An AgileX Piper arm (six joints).
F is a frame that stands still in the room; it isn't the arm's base.
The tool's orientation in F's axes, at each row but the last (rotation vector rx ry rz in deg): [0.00 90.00 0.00]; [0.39 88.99 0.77]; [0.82 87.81 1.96]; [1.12 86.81 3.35]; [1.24 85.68 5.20]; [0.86 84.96 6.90]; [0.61 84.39 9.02]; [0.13 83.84 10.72]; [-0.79 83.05 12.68]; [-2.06 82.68 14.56]
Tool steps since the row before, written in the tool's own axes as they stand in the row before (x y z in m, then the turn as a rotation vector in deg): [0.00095 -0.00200 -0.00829 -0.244 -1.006 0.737]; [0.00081 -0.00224 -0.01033 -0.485 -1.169 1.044]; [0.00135 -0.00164 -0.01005 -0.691 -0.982 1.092]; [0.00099 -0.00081 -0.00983 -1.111 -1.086 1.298]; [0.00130 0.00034 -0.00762 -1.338 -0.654 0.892]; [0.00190 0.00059 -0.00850 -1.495 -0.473 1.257]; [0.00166 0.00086 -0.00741 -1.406 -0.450 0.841]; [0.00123 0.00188 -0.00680 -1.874 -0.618 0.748]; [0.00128 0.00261 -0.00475 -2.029 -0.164 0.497]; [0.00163 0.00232 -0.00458 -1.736 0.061 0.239]
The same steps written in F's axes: [-0.00829 -0.00200 -0.00095 0.737 -1.006 0.244]; [-0.01030 -0.00227 -0.00102 1.040 -1.171 0.488]; [-0.00997 -0.00172 -0.00178 1.078 -0.990 0.702]; [-0.00974 -0.00099 -0.00158 1.264 -1.110 1.127]; [-0.00751 0.00012 -0.00185 0.822 -0.713 1.352]; [-0.00833 0.00021 -0.00259 1.159 -0.524 1.556]; [-0.00728 0.00038 -0.00229 0.752 -0.528 1.429]; [-0.00683 0.00125 -0.00175 0.637 -0.764 1.861]; [-0.00494 0.00206 -0.00153 0.302 -0.377 2.039]; [-0.00475 0.00169 -0.00191 0.038 -0.160 1.746]
